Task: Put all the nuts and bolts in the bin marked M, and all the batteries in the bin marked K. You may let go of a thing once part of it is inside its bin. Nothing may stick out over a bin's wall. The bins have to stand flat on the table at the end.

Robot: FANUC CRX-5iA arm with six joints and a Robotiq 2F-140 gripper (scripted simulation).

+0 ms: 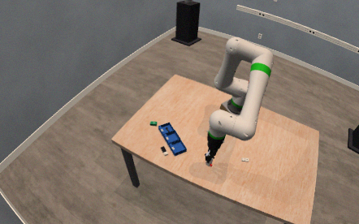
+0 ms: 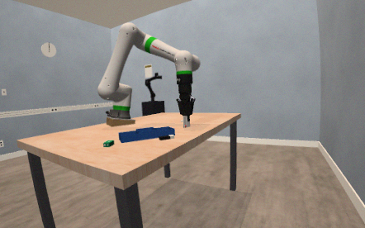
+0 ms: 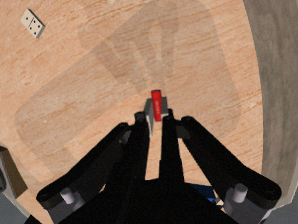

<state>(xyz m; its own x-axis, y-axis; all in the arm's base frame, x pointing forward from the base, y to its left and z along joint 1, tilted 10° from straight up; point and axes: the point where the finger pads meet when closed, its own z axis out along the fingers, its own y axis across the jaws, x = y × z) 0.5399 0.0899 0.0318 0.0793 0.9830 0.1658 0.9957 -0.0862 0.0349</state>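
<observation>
My hand is 30 cm to the left of the joined blue bins, 2 cm above it and 1 cm past it. Round my hand: red battery (3 cm below); small dark bolt (38 cm to the right, 6 cm behind, 2 cm below); small white piece (18 cm to the left, 17 cm behind, 3 cm below).
</observation>
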